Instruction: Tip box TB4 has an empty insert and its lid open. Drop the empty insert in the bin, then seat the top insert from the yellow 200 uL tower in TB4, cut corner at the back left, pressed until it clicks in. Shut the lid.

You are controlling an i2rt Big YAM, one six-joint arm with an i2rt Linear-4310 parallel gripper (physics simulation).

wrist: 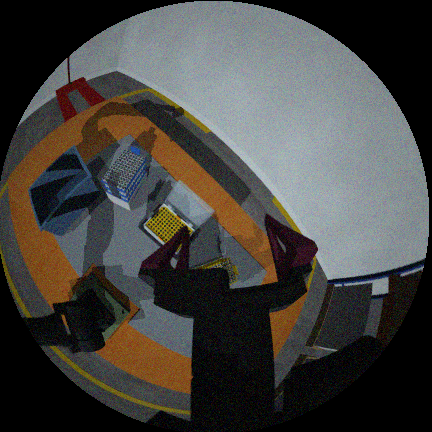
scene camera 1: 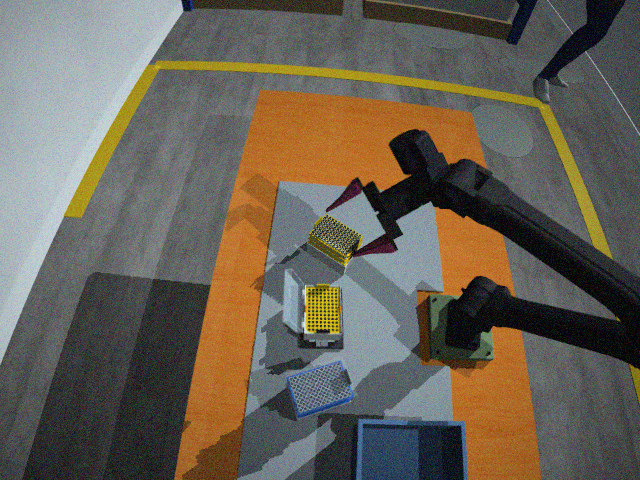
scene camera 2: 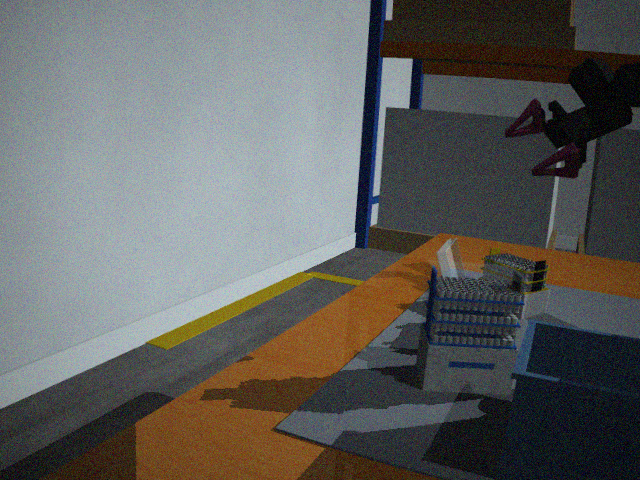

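The tip box (scene camera 1: 323,339) (wrist: 148,228) stands mid-mat with its clear lid (scene camera 1: 292,300) (scene camera 2: 448,258) (wrist: 189,202) open and upright on the left side in scene camera 1. A yellow insert (scene camera 1: 323,308) (wrist: 167,224) with empty holes sits in it. The yellow tower (scene camera 1: 334,238) (scene camera 2: 515,268) (wrist: 222,266), topped by an insert full of tips, stands turned beyond the box; a finger and the gripper body partly hide it in the wrist view. The blue bin (scene camera 1: 360,454) (scene camera 2: 522,348) (wrist: 62,192) is at the near right. My gripper (scene camera 1: 341,233) (scene camera 2: 519,153) (wrist: 225,223) is open and empty, high above the table near the yellow tower.
A blue tower (scene camera 1: 320,388) (scene camera 2: 473,320) (wrist: 125,175) of tip inserts stands between the tip box and the bin. The arm's dark lower links rise from a green base plate (scene camera 1: 439,328) (wrist: 120,310) at the right of the grey mat (scene camera 1: 310,193). The table (scene camera 1: 299,129) is orange.
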